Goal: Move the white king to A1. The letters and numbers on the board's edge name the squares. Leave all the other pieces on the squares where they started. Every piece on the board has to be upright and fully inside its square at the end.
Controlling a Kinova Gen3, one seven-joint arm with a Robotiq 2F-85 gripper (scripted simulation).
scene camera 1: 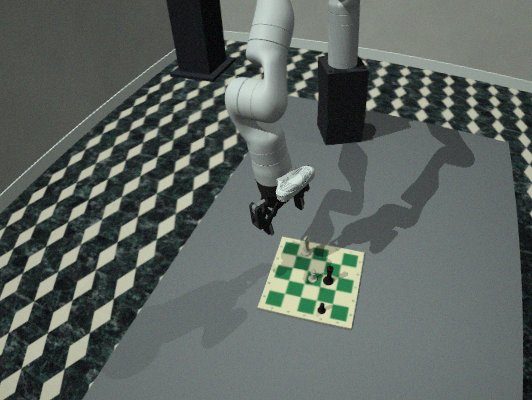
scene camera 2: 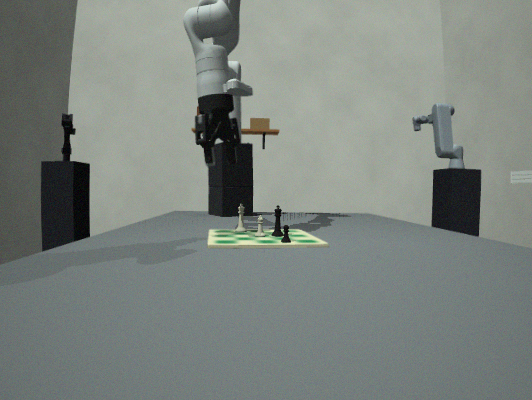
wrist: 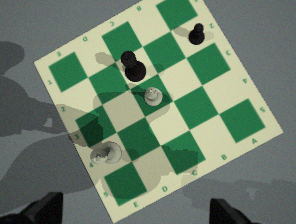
A chessboard shows in scene camera 1, in scene camera 2 (218, 238) and in the wrist view. One and the same spot on the chessboard: (scene camera 1: 288, 291) is (wrist: 210, 112).
